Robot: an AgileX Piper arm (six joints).
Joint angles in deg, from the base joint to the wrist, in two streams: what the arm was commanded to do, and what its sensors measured. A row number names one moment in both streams.
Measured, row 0:
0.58, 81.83, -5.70, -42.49, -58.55, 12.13
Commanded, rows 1 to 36:
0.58, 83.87, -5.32, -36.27, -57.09, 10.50
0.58, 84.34, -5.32, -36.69, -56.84, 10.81
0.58, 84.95, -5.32, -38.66, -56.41, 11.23
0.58, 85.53, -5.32, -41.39, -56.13, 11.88
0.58, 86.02, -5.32, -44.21, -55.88, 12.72
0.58, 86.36, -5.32, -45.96, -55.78, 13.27
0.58, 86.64, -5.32, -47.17, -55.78, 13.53
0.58, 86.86, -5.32, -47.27, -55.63, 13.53
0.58, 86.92, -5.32, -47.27, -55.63, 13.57
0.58, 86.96, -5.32, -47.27, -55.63, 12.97
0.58, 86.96, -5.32, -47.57, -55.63, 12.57
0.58, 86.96, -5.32, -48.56, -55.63, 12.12
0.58, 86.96, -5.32, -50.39, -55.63, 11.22
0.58, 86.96, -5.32, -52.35, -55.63, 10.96
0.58, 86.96, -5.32, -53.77, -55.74, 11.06
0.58, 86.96, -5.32, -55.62, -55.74, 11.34
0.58, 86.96, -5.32, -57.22, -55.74, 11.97
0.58, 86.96, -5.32, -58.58, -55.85, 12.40
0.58, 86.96, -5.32, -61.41, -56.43, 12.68
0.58, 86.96, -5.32, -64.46, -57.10, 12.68
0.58, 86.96, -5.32, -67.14, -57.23, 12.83
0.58, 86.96, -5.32, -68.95, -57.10, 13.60
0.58, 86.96, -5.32, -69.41, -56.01, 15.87
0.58, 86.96, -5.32, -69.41, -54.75, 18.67
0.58, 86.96, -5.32, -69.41, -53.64, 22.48
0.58, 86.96, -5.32, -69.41, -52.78, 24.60
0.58, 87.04, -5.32, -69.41, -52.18, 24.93
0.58, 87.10, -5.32, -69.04, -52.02, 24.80
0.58, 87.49, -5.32, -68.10, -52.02, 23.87
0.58, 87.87, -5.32, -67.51, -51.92, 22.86
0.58, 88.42, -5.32, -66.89, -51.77, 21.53
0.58, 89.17, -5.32, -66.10, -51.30, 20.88
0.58, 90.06, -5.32, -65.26, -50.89, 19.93
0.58, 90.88, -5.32, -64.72, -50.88, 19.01
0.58, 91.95, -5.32, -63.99, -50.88, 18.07
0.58, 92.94, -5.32, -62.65, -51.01, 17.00
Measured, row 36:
0.58, 89.75, -5.50, -66.06, -51.45, 20.80
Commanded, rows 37 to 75:
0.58, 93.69, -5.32, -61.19, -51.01, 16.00
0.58, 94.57, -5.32, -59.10, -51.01, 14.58
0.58, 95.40, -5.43, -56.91, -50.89, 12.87
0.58, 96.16, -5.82, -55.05, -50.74, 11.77
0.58, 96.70, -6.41, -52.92, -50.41, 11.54
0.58, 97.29, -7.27, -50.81, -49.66, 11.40
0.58, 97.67, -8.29, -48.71, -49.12, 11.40
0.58, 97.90, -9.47, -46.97, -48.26, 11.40
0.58, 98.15, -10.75, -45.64, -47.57, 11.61
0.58, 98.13, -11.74, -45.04, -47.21, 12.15
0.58, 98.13, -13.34, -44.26, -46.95, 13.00
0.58, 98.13, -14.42, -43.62, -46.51, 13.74
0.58, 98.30, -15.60, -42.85, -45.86, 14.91
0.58, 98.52, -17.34, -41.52, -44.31, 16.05
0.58, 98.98, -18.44, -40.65, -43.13, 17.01
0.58, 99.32, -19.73, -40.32, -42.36, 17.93
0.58, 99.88, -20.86, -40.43, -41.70, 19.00
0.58, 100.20, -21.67, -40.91, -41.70, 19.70
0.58, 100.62, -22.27, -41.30, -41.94, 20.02
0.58, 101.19, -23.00, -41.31, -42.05, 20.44
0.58, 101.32, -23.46, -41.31, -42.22, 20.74
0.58, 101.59, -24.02, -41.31, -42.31, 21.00
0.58, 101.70, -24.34, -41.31, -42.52, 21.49
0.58, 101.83, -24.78, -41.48, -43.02, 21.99
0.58, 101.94, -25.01, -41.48, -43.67, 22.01
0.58, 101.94, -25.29, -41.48, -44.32, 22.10
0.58, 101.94, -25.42, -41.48, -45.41, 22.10
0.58, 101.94, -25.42, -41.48, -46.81, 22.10
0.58, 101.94, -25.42, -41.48, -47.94, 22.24
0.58, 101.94, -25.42, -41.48, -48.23, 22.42
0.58, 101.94, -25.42, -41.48, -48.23, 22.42
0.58, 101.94, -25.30, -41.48, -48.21, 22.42
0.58, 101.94, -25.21, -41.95, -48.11, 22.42
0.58, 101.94, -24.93, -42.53, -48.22, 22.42
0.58, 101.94, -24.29, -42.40, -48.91, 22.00
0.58, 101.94, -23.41, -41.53, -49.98, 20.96
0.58, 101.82, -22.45, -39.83, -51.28, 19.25
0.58, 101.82, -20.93, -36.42, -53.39, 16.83
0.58, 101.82, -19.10, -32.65, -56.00, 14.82
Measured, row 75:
0.58, 101.99, -23.55, -40.76, -49.53, 20.95
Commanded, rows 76 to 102:
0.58, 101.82, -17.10, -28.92, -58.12, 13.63
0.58, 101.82, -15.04, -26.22, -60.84, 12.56
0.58, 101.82, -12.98, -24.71, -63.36, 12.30
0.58, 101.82, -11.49, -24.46, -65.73, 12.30
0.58, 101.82, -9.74, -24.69, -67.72, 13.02
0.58, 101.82, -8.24, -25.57, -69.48, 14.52
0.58, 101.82, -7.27, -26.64, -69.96, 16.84
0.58, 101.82, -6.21, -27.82, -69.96, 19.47
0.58, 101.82, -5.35, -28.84, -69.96, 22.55
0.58, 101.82, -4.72, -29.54, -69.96, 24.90
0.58, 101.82, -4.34, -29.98, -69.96, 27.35
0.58, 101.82, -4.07, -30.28, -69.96, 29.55
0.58, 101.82, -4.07, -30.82, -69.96, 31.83
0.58, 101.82, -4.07, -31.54, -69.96, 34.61
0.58, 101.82, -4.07, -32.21, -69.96, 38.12
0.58, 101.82, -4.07, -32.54, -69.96, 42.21
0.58, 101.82, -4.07, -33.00, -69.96, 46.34
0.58, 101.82, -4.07, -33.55, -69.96, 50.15
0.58, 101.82, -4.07, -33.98, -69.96, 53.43
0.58, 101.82, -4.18, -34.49, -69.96, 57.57
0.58, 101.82, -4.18, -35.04, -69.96, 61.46
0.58, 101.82, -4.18, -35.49, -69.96, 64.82
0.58, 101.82, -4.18, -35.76, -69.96, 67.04
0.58, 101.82, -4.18, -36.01, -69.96, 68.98
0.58, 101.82, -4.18, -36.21, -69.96, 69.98
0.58, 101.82, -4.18, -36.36, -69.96, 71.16
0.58, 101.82, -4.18, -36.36, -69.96, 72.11
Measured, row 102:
0.58, 101.89, -4.32, -35.16, -69.33, 65.92
